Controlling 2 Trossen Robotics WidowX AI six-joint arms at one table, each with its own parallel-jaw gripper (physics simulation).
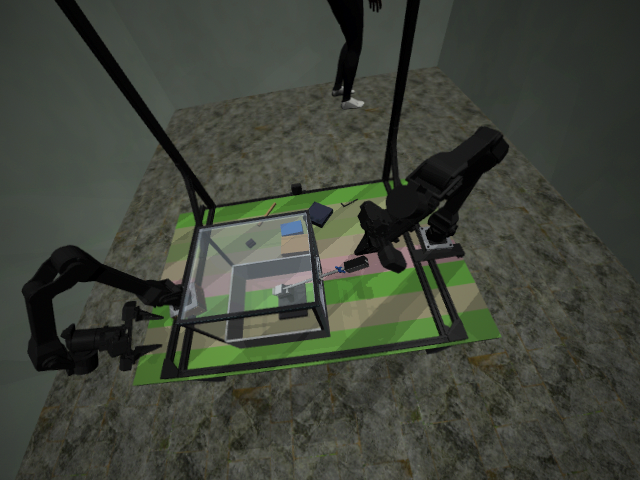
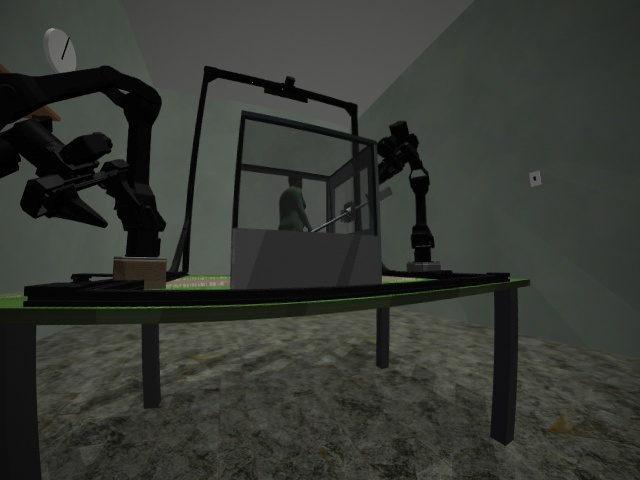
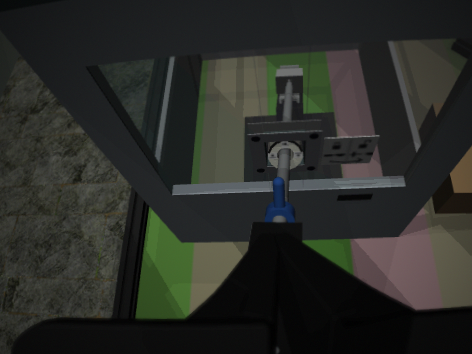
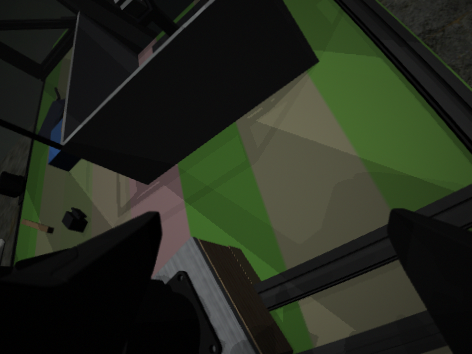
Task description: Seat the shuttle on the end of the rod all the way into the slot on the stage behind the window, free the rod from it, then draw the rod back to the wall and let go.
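Where they show: left gripper, between the fingertips: (image 1: 355,254) (image 2: 379,178) (image 3: 273,247); right gripper, between the fingertips: (image 1: 162,331) (image 2: 124,216) (image 4: 274,222); left arm's base, origin of its link: (image 1: 436,236) (image 2: 423,262); right arm's base, origin of its link: (image 2: 141,257) (image 4: 173,334).
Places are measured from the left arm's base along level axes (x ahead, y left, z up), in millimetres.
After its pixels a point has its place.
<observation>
The grey rod (image 1: 304,283) (image 3: 284,165) @(x 414, y 188, z 158 mm) (image 2: 337,218) runs through the port (image 3: 285,154) @(x 426, y 188, z 151 mm) in the window wall of the glass enclosure (image 1: 313,248) @(x 432, y 178, z 285 mm). The white shuttle (image 1: 280,289) @(x 565, y 192, z 77 mm) (image 3: 289,71) @(x 575, y 189, z 71 mm) on its far end sits at the dark stage (image 1: 294,299) inside. The rod's black handle (image 1: 356,263) @(x 329, y 192, z 216 mm) (image 3: 277,232) @(x 355, y 188, z 201 mm) and blue lever (image 1: 339,270) @(x 374, y 193, z 183 mm) (image 3: 278,194) @(x 377, y 189, z 194 mm) lie outside the wall. My left gripper (image 1: 362,248) @(x 332, y 187, z 256 mm) (image 3: 273,247) @(x 332, y 187, z 256 mm) is shut and empty, its tips right behind the handle. My right gripper (image 1: 144,332) (image 4: 274,222) @(x 929, y 303, z 79 mm) is open and empty, off the table's left edge.
Inside the enclosure are a blue block (image 1: 291,228) @(x 559, y -117, z -20 mm) on a tan box (image 1: 294,245) and a small dark cube (image 1: 250,243) @(x 738, y -71, z -37 mm). A dark blue pad (image 1: 320,214) @(x 433, y -188, z -33 mm) and a pencil (image 1: 270,210) @(x 671, y -259, z -53 mm) lie behind it. A lock sign (image 3: 350,149) @(x 436, y 143, z 143 mm) hangs beside the port. A person (image 1: 349,57) stands beyond.
</observation>
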